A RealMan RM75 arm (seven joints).
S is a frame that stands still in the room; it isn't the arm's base.
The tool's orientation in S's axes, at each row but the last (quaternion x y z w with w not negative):
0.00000, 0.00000, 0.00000, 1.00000
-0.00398, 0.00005, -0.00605, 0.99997
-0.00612, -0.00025, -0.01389, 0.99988
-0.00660, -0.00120, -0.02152, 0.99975
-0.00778, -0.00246, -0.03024, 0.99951
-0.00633, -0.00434, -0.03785, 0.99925
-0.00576, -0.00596, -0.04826, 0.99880
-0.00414, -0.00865, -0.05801, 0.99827
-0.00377, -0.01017, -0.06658, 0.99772
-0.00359, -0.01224, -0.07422, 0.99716
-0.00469, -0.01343, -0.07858, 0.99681
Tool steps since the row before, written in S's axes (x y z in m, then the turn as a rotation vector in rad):
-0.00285, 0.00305, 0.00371, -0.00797, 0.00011, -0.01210
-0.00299, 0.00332, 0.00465, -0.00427, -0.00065, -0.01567
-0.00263, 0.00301, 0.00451, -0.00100, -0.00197, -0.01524
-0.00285, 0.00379, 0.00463, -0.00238, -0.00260, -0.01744
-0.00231, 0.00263, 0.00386, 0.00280, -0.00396, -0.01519
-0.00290, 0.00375, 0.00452, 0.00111, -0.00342, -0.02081
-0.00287, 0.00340, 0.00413, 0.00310, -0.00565, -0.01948
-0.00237, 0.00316, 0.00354, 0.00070, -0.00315, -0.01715
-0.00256, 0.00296, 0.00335, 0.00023, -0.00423, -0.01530
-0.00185, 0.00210, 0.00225, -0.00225, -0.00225, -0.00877
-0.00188, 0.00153, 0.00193, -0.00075, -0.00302, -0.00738
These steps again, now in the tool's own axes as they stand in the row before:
-0.00285, 0.00305, 0.00371, -0.00797, 0.00011, -0.01210
-0.00303, 0.00325, 0.00468, -0.00426, -0.00058, -0.01568
-0.00271, 0.00288, 0.00455, -0.00096, -0.00181, -0.01526
-0.00300, 0.00360, 0.00469, -0.00231, -0.00247, -0.01747
-0.00244, 0.00243, 0.00391, 0.00295, -0.00355, -0.01526
-0.00313, 0.00346, 0.00459, 0.00117, -0.00307, -0.02086
-0.00313, 0.00306, 0.00420, 0.00339, -0.00511, -0.01958
-0.00266, 0.00284, 0.00361, 0.00076, -0.00292, -0.01719
-0.00286, 0.00257, 0.00343, 0.00047, -0.00407, -0.01534
-0.00208, 0.00179, 0.00231, -0.00211, -0.00251, -0.00873
-0.00204, 0.00120, 0.00200, -0.00047, -0.00305, -0.00739

